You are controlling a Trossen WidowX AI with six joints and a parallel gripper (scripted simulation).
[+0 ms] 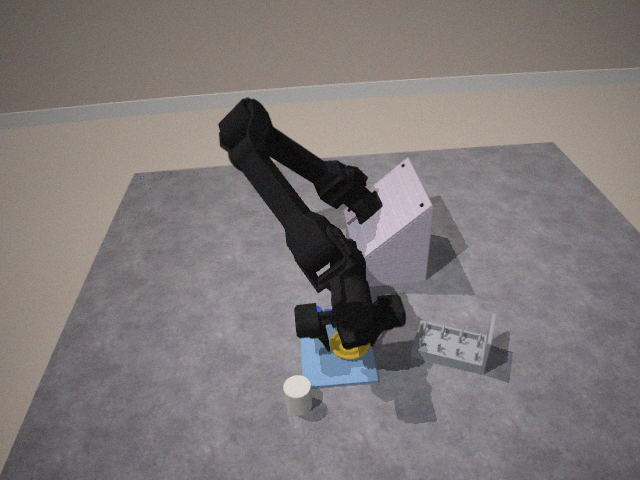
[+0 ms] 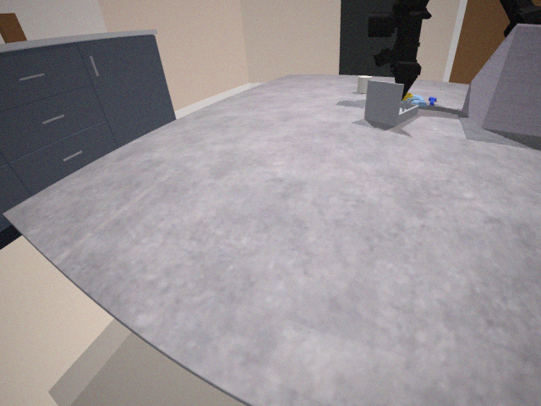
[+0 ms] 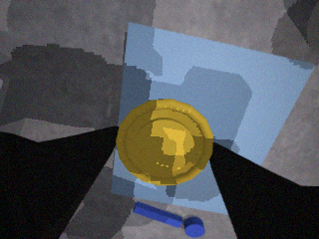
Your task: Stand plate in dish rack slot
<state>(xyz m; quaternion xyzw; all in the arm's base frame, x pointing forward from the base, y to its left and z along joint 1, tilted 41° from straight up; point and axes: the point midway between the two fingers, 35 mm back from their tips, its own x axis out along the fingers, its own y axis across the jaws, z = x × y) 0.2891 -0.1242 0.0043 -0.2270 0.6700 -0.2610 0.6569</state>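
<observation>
The light blue mat lies 20 mm to the right of my gripper tip and 10 mm below it. From my gripper tip the other things lie so: white cup: 100 mm ahead, 100 mm to the right, 20 mm above; yellow plate: 10 mm above; blue spoon: 100 mm behind, 30 mm to the right.
</observation>
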